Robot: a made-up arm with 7 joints.
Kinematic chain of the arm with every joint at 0, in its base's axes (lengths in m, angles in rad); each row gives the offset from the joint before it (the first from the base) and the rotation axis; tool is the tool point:
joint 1: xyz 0 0.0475 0 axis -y
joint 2: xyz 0 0.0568 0 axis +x
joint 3: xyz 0 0 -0.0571 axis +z
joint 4: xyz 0 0 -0.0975 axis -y
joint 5: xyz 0 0 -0.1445 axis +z
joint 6: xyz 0 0 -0.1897 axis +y
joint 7: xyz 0 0 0 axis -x
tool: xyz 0 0 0
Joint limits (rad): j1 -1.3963..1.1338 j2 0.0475..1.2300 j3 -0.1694..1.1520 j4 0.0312..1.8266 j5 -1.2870..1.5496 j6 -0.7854..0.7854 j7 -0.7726..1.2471
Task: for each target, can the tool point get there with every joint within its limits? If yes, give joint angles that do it. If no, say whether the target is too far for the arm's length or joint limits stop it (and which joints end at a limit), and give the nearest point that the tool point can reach.
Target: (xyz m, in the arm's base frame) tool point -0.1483 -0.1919 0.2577
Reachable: no: joint limits stop it (at a limit: joint 1, joint 2, joint 3, joint 4) | nearest point 0.2006 0.0532 0.2580 | short by 0.426 m
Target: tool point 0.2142 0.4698 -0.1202
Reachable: yes | joints 0.2841 0.5623 0.8977 0.9708 1.3040 -0.3628 0.2935
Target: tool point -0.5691 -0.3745 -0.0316
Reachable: no: too far | nearest point -0.4779 0.1248 -0.1001 | short by 0.512 m
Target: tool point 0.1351 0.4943 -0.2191
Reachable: yes | joints -0.3348 1.1411 0.0738 0.6420 0.7220 0.6225 -0.0103
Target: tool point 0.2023 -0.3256 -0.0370
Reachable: no: joint limits stop it (at a limit: joint 2, joint 3, joint 4) | nearest point 0.3215 0.0532 -0.0588 | short by 0.398 m
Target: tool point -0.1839 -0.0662 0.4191
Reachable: no: joint limits stop it (at a limit: joint 1, joint 2, joint 4) | nearest point -0.0593 0.2419 0.2949 | short by 0.355 m
